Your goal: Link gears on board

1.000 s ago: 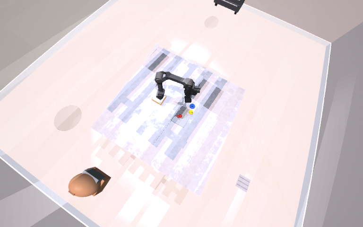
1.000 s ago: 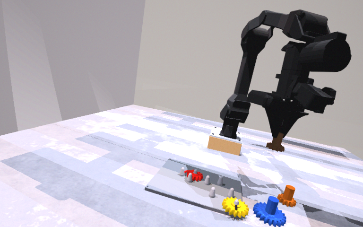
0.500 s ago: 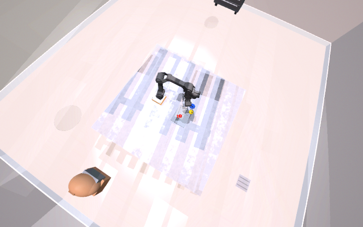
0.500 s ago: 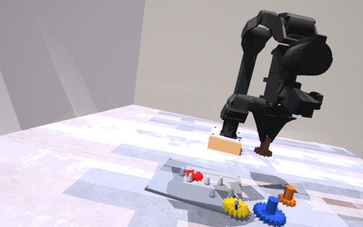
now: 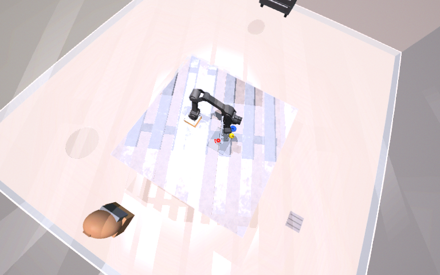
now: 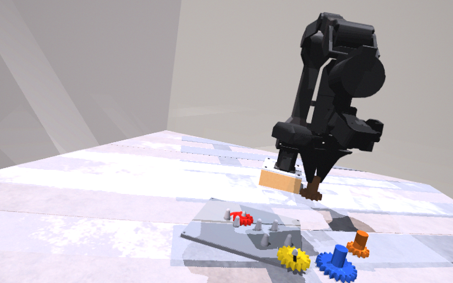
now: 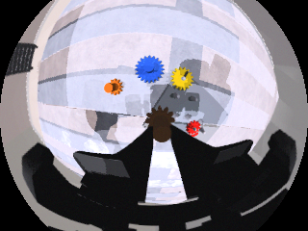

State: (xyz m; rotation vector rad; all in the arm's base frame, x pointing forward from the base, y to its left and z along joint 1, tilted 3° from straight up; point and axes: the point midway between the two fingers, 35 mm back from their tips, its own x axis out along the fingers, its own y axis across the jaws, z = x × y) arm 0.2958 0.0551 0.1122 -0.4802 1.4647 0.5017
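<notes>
My gripper tip is now 12 cm to the left of the red gear and 11 cm above it. Also, from my gripper tip: brown gear (1 cm below); blue gear (11 cm below, 6 cm to the left, 6 cm ahead); orange gear (11 cm to the left, 11 cm below, 2 cm behind).
</notes>
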